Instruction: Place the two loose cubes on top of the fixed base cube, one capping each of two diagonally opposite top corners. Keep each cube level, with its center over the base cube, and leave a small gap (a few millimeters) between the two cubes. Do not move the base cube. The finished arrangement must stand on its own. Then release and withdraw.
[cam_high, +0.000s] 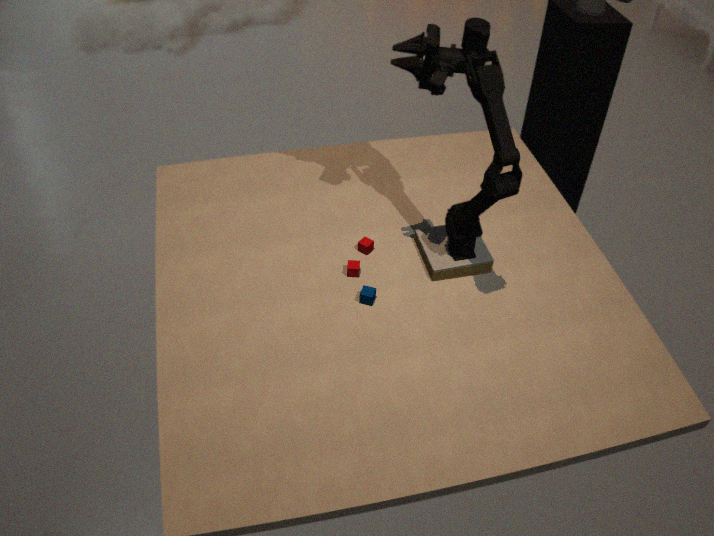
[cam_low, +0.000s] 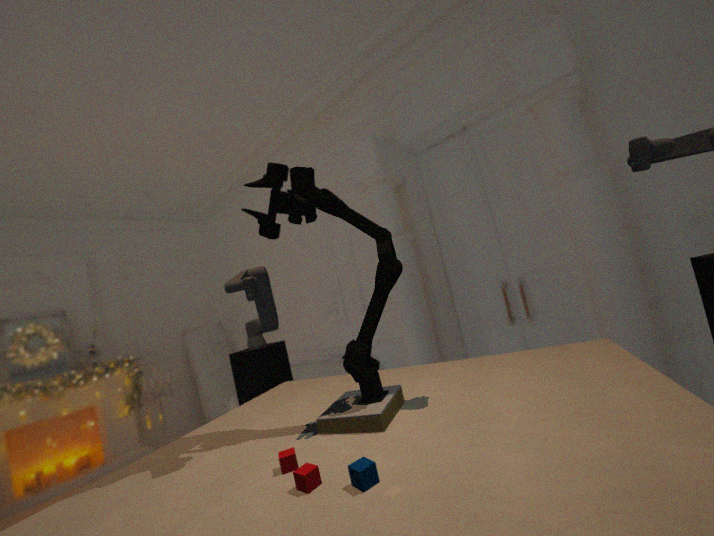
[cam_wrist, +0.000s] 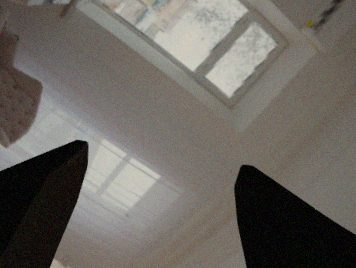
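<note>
My gripper tip is now 580 mm above the blue cube, 210 mm to the right of it and 80 mm short of it.
</note>
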